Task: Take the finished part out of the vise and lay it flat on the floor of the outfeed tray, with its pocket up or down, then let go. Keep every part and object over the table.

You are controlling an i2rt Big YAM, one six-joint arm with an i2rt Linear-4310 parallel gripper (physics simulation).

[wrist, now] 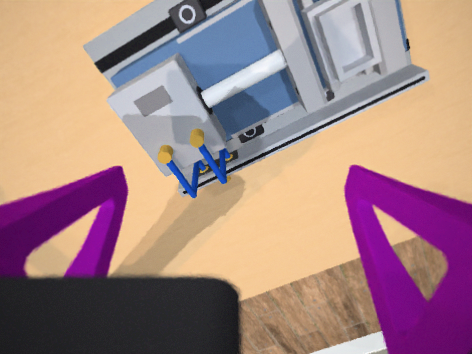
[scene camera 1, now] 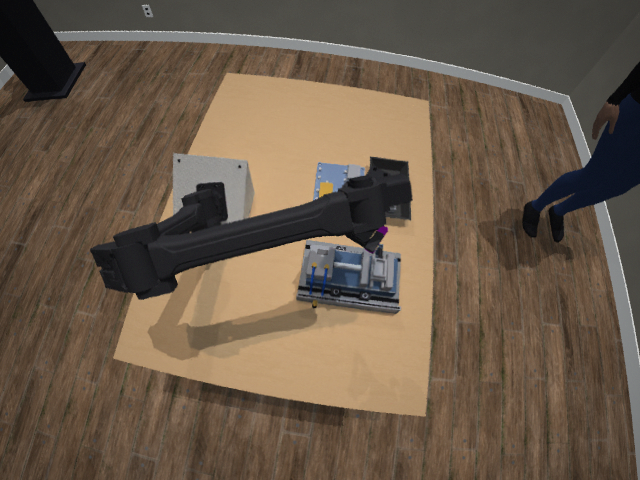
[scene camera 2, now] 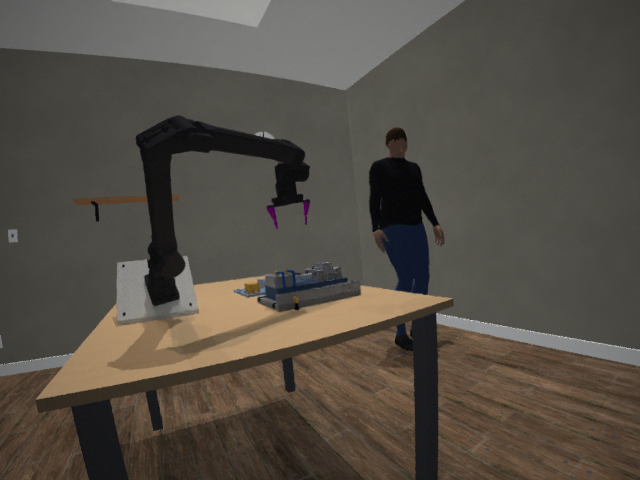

Path:
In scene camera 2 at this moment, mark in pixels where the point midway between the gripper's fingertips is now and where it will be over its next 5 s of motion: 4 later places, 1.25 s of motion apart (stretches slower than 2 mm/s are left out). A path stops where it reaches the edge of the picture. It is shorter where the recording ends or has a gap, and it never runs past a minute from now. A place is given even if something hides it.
The gripper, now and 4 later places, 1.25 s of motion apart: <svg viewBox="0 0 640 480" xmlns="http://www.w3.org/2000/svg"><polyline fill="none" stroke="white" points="291,226 290,227 328,247 330,263 330,266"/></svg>

